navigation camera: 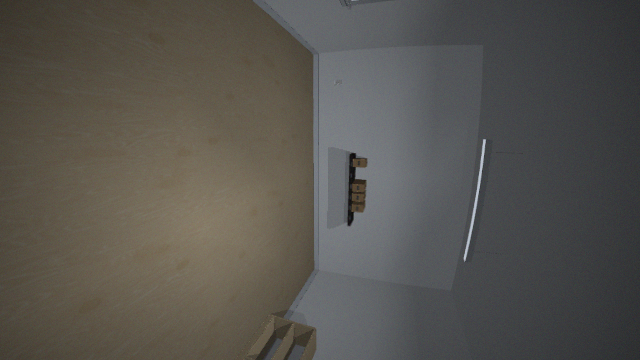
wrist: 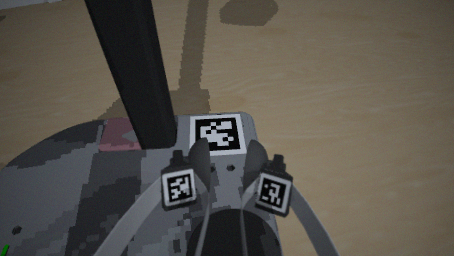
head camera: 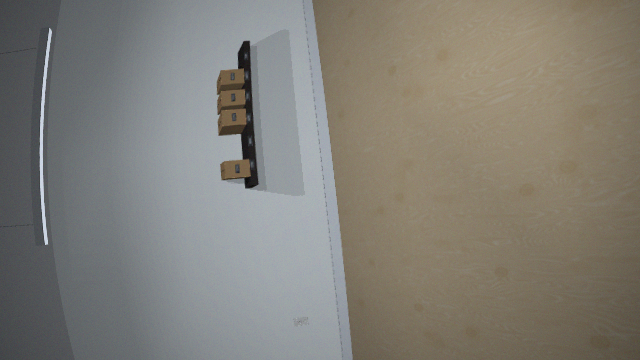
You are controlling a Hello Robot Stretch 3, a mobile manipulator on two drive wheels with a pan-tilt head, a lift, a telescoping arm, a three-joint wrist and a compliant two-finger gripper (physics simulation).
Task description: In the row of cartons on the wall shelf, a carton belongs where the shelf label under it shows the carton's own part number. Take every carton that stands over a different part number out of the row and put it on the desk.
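Places are measured from the robot's base along level axes (x left, y back, z up), in centimetres.
Where they show: gripper, fingertip midpoint: [wrist: 228, 157].
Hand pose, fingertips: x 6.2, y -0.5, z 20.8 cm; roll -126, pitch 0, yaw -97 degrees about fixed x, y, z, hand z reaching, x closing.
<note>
After its pixels a point has its place.
The dark wall shelf [head camera: 248, 152] @[z 69.2, x -6.9, y -319.7 cm] [navigation camera: 351, 172] @[z 67.9, x -10.4, y -318.9 cm] appears sideways in the head and navigation views, some distance away. A lone brown carton [head camera: 235, 170] @[z 79.8, x 4.6, y -317.3 cm] [navigation camera: 360, 162] @[z 80.5, x 4.8, y -317.2 cm] stands near its left end. After a gap with a bare label, three cartons stand close together: the first [head camera: 232, 122] @[z 79.6, x -28.9, y -321.5 cm] [navigation camera: 359, 187] @[z 80.4, x -31.7, y -322.0 cm], the second [head camera: 233, 100] @[z 78.1, x -45.1, y -324.0 cm] [navigation camera: 358, 197] @[z 79.5, x -46.9, y -324.2 cm] and the third [head camera: 233, 79] @[z 77.6, x -61.6, y -326.4 cm] [navigation camera: 358, 207] @[z 80.2, x -62.3, y -326.1 cm]. Another bare label is at the right end. All numbers are too small to read. My gripper [wrist: 228, 157] @[z 20.8, x 6.2, y -0.5 cm] is open and empty, above my base in the wrist view. The desk does not show.
My grey base [wrist: 117, 175] @[z 16.0, x 8.3, y 10.3 cm] and a black upright post [wrist: 130, 75] show beneath and beside the gripper. A wooden compartment unit [navigation camera: 286, 341] @[z 34.5, x -192.1, y -182.6 cm] stands on the floor near a side wall. A long lamp [head camera: 42, 135] @[z 207.4, x -25.2, y -227.7 cm] [navigation camera: 478, 190] @[z 208.2, x -14.8, y -225.0 cm] hangs from the ceiling. A wall outlet [head camera: 301, 321] @[z 39.7, x 125.8, y -326.9 cm] [navigation camera: 338, 82] @[z 40.8, x 125.8, y -326.7 cm] is left of the shelf.
</note>
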